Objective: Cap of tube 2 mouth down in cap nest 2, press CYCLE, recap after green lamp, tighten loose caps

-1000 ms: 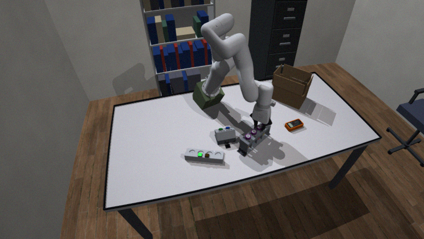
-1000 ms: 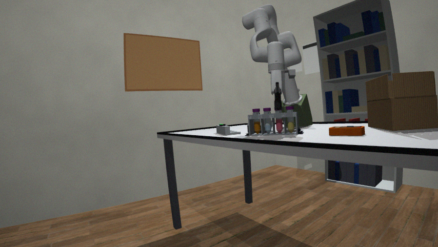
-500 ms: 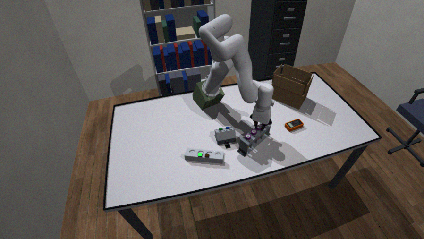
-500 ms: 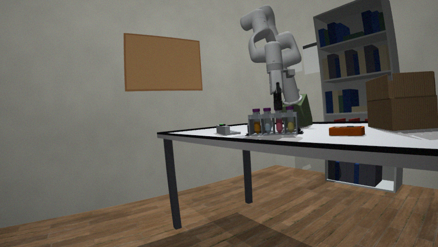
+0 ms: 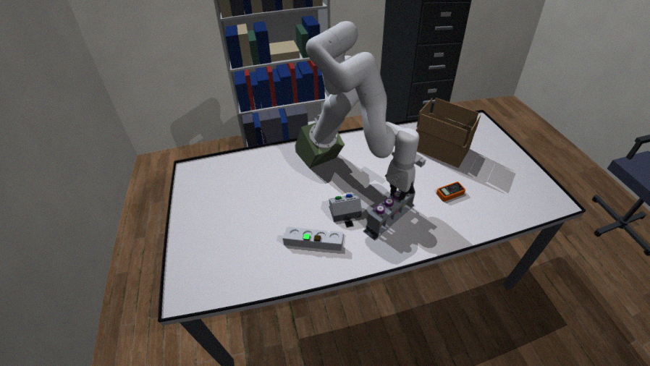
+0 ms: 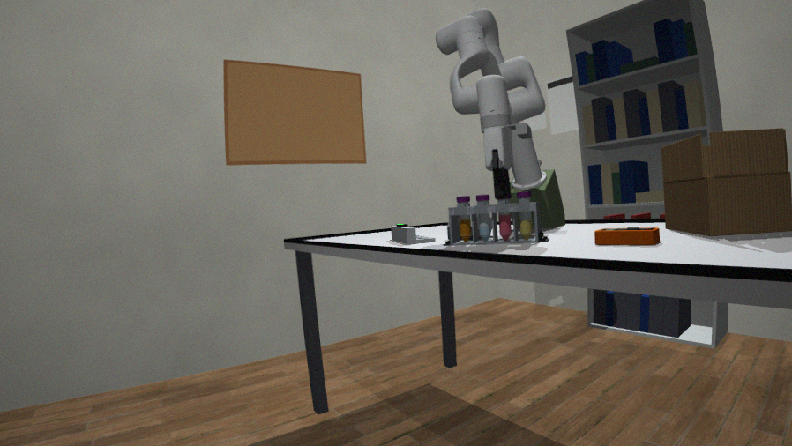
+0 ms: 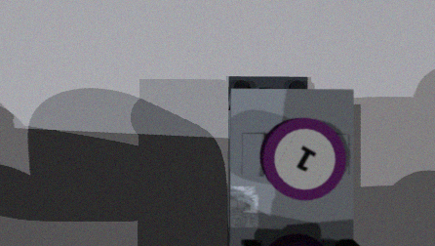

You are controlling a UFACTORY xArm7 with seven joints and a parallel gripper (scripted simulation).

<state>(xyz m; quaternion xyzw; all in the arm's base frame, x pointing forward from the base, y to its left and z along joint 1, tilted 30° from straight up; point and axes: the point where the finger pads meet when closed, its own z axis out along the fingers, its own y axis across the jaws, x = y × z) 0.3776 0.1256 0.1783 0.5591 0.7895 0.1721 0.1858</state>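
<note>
Now: the cap marked 1 2 cm behind my hand, 5 cm to the left of it and 1 cm below it. Round my hand: blue key 12 cm behind, 15 cm to the right, 6 cm below; key housing 10 cm behind, 18 cm to the right, 7 cm below; green key 13 cm behind, 19 cm to the right, 6 cm below.
</note>
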